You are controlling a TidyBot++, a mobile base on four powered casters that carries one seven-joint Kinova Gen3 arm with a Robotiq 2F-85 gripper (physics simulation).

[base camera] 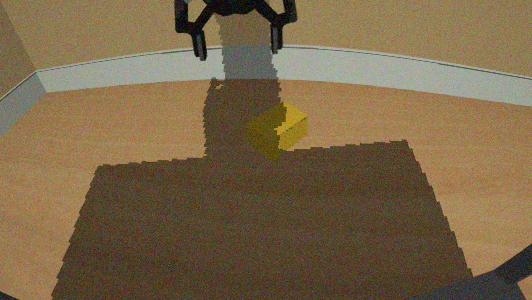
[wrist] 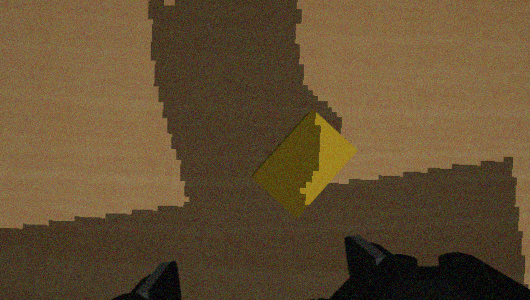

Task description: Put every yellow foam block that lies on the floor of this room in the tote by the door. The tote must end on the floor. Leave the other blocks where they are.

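Places are measured from the arm's base along level axes (x ahead, y left, z up), in metres.
Pixels of known places: gripper, between the fingertips: [base camera: 238, 54] [wrist: 263, 267].
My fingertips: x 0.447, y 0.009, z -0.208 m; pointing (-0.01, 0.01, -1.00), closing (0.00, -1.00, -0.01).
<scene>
Behind a point stands the place of what it marks.
A yellow foam block [base camera: 276, 131] {z -0.352, x 0.455, y -0.037 m} [wrist: 304, 164] {z -0.352, x 0.486, y -0.041 m} lies flat on the wood floor, turned at an angle to the gripper. Part of it is in the robot's shadow and its right part is lit. My gripper [base camera: 238, 47] {z -0.208, x 0.447, y 0.009 m} [wrist: 263, 267] {z -0.208, x 0.447, y 0.009 m} is open, with nothing between its fingers. It hangs above the floor. In the wrist view the block is beyond the fingertips and somewhat right of the middle between them. The tote does not show in either view.
A white baseboard [base camera: 350, 65] {z -0.347, x 0.668, y -0.233 m} and a tan wall [base camera: 400, 25] {z -0.233, x 0.660, y -0.347 m} run across the back of the base camera view, behind the block. They meet a side wall in a corner at the left. Dark robot parts show at the lower right corner.
</scene>
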